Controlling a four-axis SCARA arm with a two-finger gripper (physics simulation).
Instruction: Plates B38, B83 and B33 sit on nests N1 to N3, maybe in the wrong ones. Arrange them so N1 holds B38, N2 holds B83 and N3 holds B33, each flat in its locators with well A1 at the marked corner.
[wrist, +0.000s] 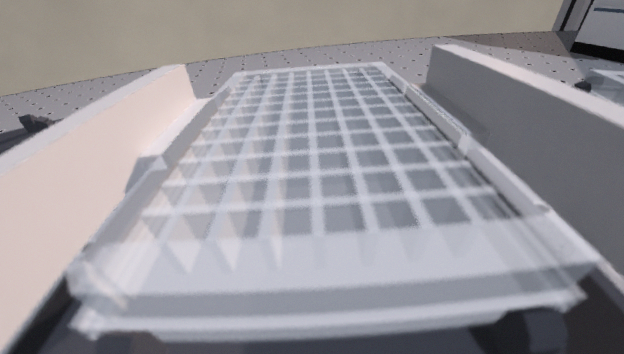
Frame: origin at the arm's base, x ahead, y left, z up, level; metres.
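Seen in the pictures: gripper, fingertip midpoint: (309, 77).
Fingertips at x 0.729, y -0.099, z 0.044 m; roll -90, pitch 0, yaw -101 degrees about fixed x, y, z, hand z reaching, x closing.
Offsets run from my fingertips to a thing's top centre. "spot": to the spot under its first point. Level surfaces: height alone.
A clear plate {0.024 m back, 0.005 m left, 0.003 m down} (320, 270) with a grid of square wells fills the middle of the wrist view, its long sides running away from the camera. My gripper (309, 77) is shut on it, with one broad finger along each long side. The plate looks level between the fingers. No label or corner mark can be read on it, so I cannot tell which plate it is. A dark surface shows below its near edge; whether the plate touches it is hidden. Part of another clear piece {spot: 0.030 m back, 0.139 m right, 0.006 m down} (611, 82), perhaps a plate, shows at the right edge, beyond the right finger.
A grey deck {0.031 m down} (215, 75) with rows of small holes lies behind the plate. A small dark part {spot: 0.039 m ahead, 0.143 m left, 0.011 m down} (37, 123) stands at the left, outside the left finger, and another {spot: 0.021 m back, 0.135 m right, 0.011 m down} (582, 86) at the right. A white and black box-like unit (602, 30) stands at the top right.
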